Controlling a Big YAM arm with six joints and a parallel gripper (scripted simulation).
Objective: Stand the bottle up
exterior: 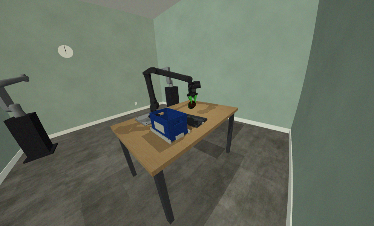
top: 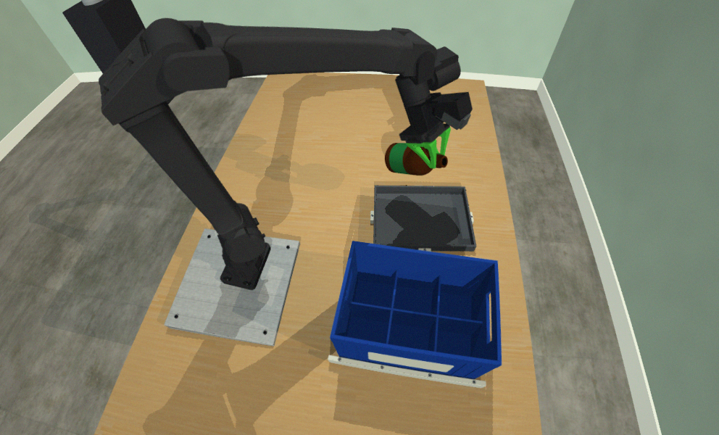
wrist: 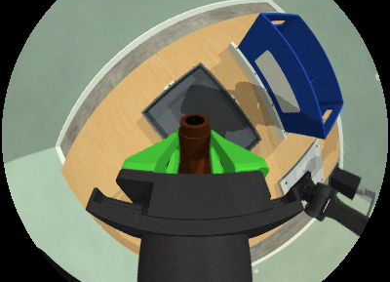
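Now: hand 4 cm past the brown bottle, 3 cm above it and 2 cm to the right of it. The rest, counted from my hand: blue crate 31 cm to the right, 11 cm below; dark grey tray 18 cm below, 3 cm to the right, 1 cm behind.
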